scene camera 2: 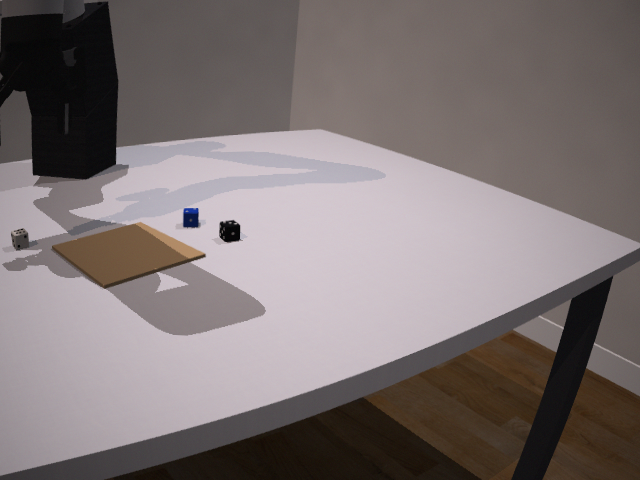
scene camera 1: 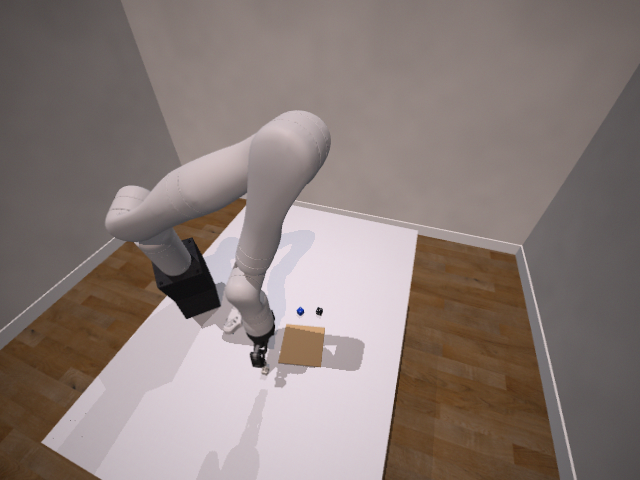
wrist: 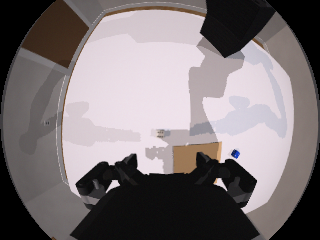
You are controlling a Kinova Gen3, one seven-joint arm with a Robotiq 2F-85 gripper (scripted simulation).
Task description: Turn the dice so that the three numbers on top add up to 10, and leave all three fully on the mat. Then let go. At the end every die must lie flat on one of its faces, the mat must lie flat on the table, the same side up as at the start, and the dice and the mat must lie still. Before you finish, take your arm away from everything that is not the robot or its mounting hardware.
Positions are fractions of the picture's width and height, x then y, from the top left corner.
Labels:
mat: scene camera 2 0.18,0.53; scene camera 1 0.47,0.72; wrist 0.58,0.65

